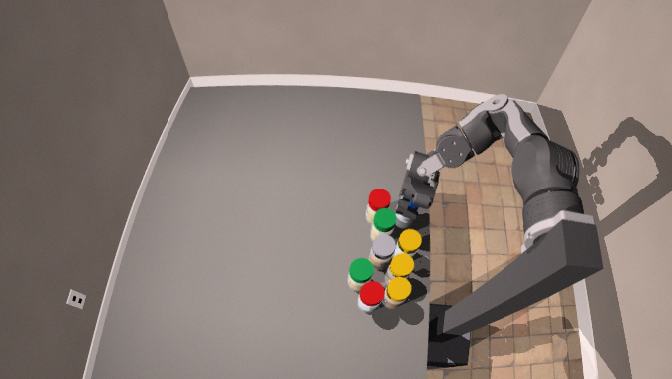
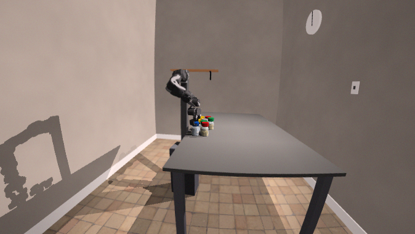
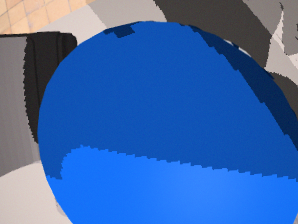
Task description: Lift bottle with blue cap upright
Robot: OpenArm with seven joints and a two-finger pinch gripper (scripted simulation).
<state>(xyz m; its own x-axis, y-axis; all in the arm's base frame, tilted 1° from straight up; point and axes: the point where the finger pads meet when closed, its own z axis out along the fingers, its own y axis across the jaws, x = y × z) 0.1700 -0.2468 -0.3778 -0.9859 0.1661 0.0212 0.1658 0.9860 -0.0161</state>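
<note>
Now: the yellow-capped bottle 10 mm behind my hand, 100 mm to the left of it and 40 mm below it. Round my hand: red-capped bottle 60 mm ahead, 250 mm to the left, 40 mm below; grey-capped bottle 50 mm ahead, 130 mm to the left, 40 mm below.
</note>
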